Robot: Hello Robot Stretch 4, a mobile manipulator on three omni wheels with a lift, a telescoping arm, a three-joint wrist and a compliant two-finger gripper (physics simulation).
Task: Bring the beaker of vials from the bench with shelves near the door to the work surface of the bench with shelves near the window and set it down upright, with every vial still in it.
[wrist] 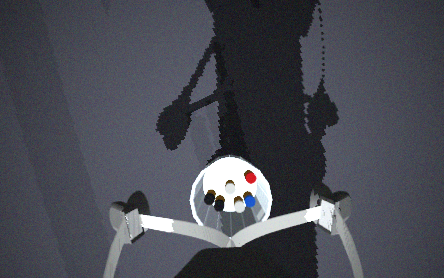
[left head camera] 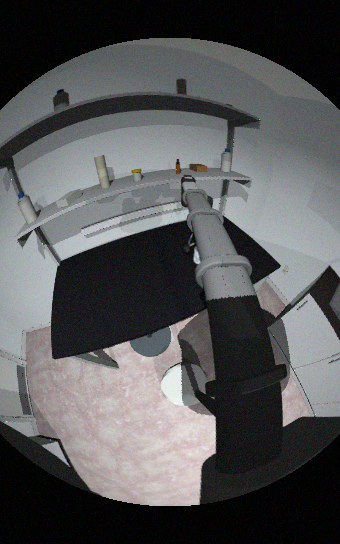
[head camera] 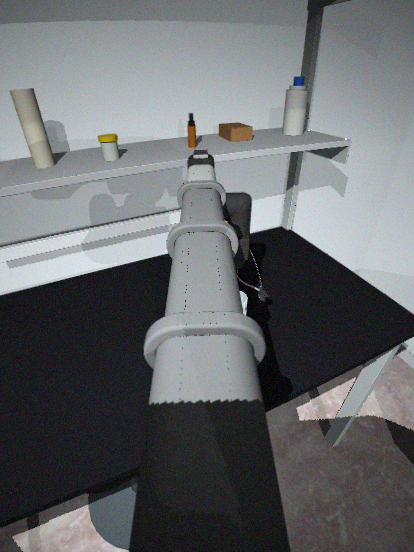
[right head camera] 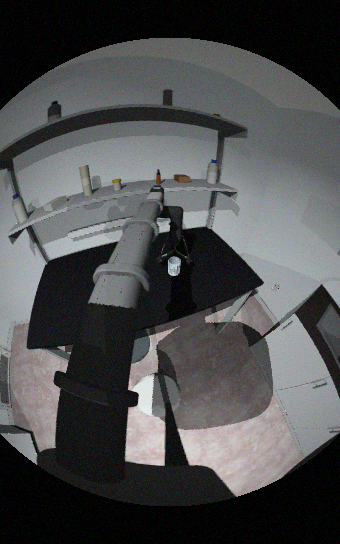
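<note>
The clear beaker [head camera: 243, 302] [left head camera: 196, 257] [right head camera: 174, 267] [wrist: 231, 172] stands upright on the black top of a bench with shelves [head camera: 75, 350] [left head camera: 115, 290] [right head camera: 225, 270]. In the wrist view several vials stand in it, with red, blue, white and black caps. My gripper [right head camera: 175, 260] [wrist: 229, 203] is open and points down at the beaker. One fingertip is on each side, with a gap to the beaker; neither touches it. In the head view the arm hides most of the beaker and part of the gripper. I cannot tell the fingertips' exact height.
The lower shelf [head camera: 140, 157] above the bench holds a cream cylinder [head camera: 33, 129], a yellow-lidded jar [head camera: 109, 149], an amber bottle [head camera: 192, 135], a brown box [head camera: 235, 132] and a blue-capped bottle [head camera: 295, 110]. A round white stool [left head camera: 175, 384] [right head camera: 145, 395] and white cabinets [right head camera: 312, 350] also show.
</note>
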